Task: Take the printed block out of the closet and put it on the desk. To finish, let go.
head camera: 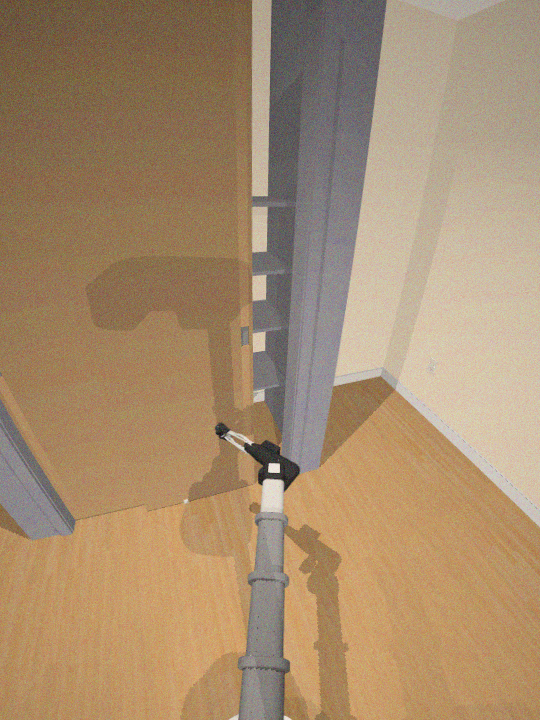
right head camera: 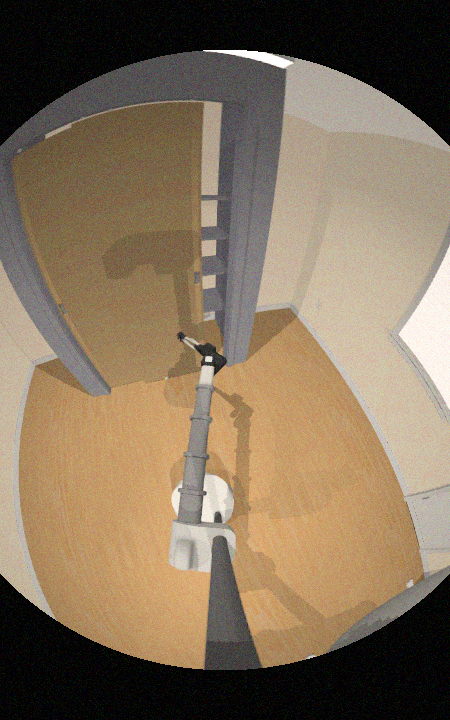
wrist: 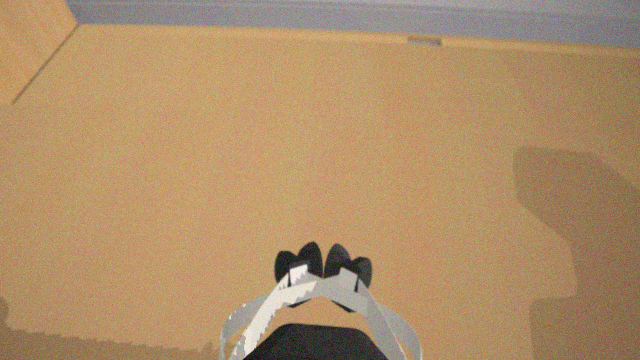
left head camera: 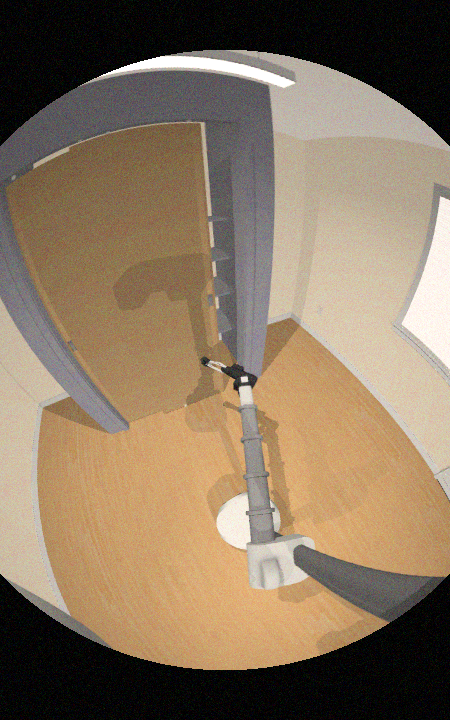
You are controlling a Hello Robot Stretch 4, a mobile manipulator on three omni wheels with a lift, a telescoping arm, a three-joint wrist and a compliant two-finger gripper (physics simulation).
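Pixels of known places: gripper, fingertip midpoint: [head camera: 216, 428] [right head camera: 177, 334] [wrist: 323, 263] [left head camera: 201, 359]; robot's base, link origin: [right head camera: 203, 500] [left head camera: 247, 519].
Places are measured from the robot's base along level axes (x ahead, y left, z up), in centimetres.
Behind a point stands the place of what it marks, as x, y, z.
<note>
The closet's grey frame [head camera: 325, 232] @[126.7, -14.8, 134.4] [left head camera: 253, 238] @[124.6, -13.7, 131.0] [right head camera: 246, 238] @[126.7, -14.3, 119.4] stands in front of me. A wooden sliding door [head camera: 145, 145] @[106.4, 39.9, 160.4] [left head camera: 122, 212] @[102.7, 49.0, 156.8] [right head camera: 122, 185] @[103.9, 46.2, 156.7] [wrist: 300, 150] @[98.4, 59.4, 67.4] covers most of its opening. A narrow gap at the right shows grey shelves [head camera: 267, 318] @[165.7, 7.7, 81.1] [right head camera: 214, 265] @[167.6, 8.3, 81.1]. My gripper [head camera: 221, 430] @[87.0, 21.2, 73.7] [left head camera: 204, 361] @[87.0, 21.2, 73.7] [right head camera: 180, 336] @[87.0, 21.2, 73.7] [wrist: 323, 263] @[87.0, 21.2, 73.7] is shut and empty, its black fingertips together. It is low, in front of the door's right part, left of the closet's right post. The printed block and the desk do not show in these views.
Recessed door handles [head camera: 244, 336] @[117.9, 14.4, 94.6] [wrist: 424, 41] @[86.8, 103.7, 95.6] show near the door edges. The closet's left post [head camera: 34, 488] @[77.0, 104.3, 37.6] [right head camera: 79, 361] @[76.5, 105.7, 50.6] meets the wooden floor [head camera: 145, 610] @[49.3, 52.1, -2.7]. Walls stand to both sides, with a bright window [left head camera: 432, 286] @[93.9, -150.7, 127.5] at the right. A small white thing [head camera: 186, 500] @[102.7, 47.2, -0.1] is at the door's foot.
</note>
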